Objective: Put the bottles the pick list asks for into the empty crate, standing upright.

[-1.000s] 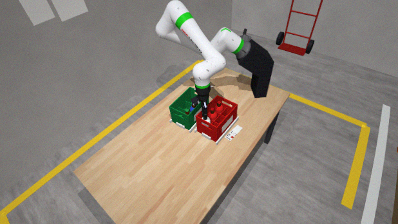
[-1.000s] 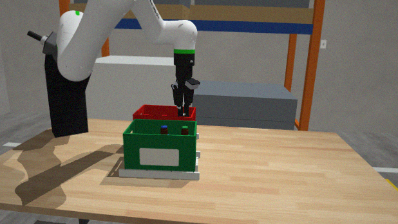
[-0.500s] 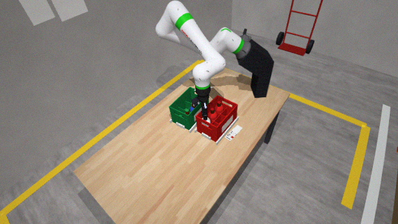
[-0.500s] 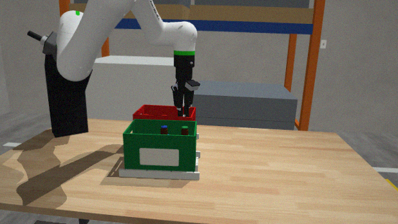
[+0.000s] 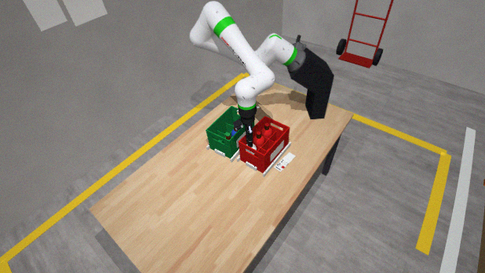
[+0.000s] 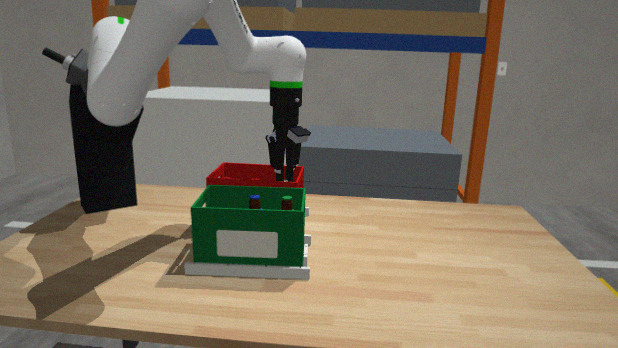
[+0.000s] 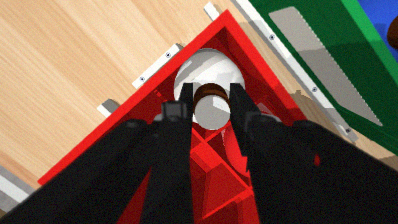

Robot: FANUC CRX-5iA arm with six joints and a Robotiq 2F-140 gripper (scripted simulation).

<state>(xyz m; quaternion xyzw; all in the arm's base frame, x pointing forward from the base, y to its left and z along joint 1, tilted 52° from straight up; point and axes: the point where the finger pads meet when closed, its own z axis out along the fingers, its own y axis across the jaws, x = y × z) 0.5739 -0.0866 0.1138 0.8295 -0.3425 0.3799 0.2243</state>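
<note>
The white-capped bottle lies 80 mm below my hand. From my hand the other things lie so: blue-label bottle: 130 mm to the right, 100 mm behind, 80 mm below; then red crate: 90 mm below, 80 mm behind, 70 mm to the left; then red-capped bottle: 170 mm behind, 80 mm below, 50 mm to the left.
</note>
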